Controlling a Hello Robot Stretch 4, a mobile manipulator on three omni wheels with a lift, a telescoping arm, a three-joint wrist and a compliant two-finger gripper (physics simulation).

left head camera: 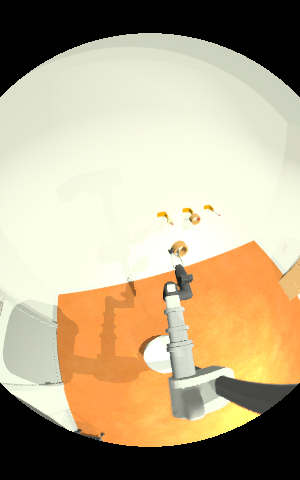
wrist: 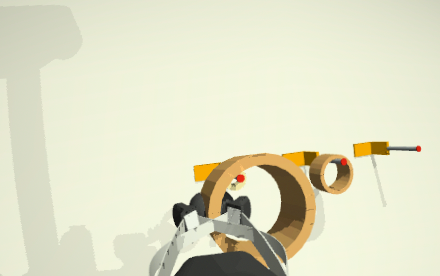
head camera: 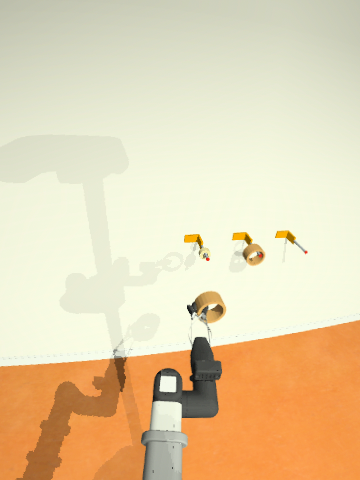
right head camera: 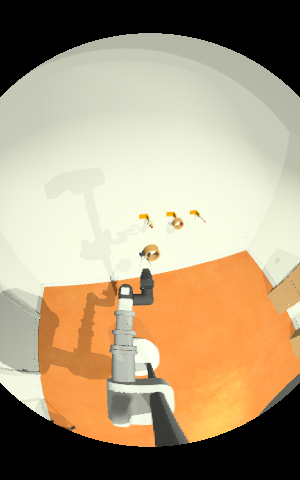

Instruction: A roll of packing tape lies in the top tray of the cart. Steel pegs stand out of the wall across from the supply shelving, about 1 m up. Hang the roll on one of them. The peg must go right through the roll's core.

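Frame: origin at the robot's base, x ahead, y left, z up, level; millimetres.
Seen in the pictures: gripper, fingertip midpoint: [left head camera: 172, 247] [wrist: 212, 206] [head camera: 197, 303] [right head camera: 144, 250]; robot's base, origin of the base link: [left head camera: 164, 353] [right head camera: 138, 355].
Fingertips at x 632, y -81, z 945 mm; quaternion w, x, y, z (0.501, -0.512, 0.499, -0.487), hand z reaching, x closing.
Offsets run from my fingertips to a thing's top centre. "spot": to the spot under its first point. Level surfaces: height alone.
My gripper [head camera: 197, 311] [left head camera: 175, 251] [right head camera: 145, 255] [wrist: 212, 206] is shut on the left wall of a large brown tape roll {dx -14, dy -39, dz +48 mm} [head camera: 204, 300] [left head camera: 176, 246] [right head camera: 150, 248] [wrist: 295, 200], one finger inside the core. The roll's open core faces the wall. Three steel pegs with red tips stand out from orange brackets. The right peg {spot: dx +418, dy -535, dz -17 mm} [head camera: 300, 246] [wrist: 404, 148] is bare. The middle one carries a smaller brown roll {dx +374, dy -291, dz -5 mm} [head camera: 248, 254] [wrist: 317, 175]. The left one carries a small pale roll {dx +324, dy -46, dz -2 mm} [wrist: 243, 183], seen through the held roll's core in the wrist view. The held roll is apart from the pegs.
The pale wall [head camera: 150, 100] rises behind the pegs and bears shadows of the robot. The orange floor {dz -973 mm} [head camera: 280, 400] meets it below the roll. Cardboard boxes [left head camera: 292, 280] [right head camera: 290, 295] stand at the right edge of the side head views.
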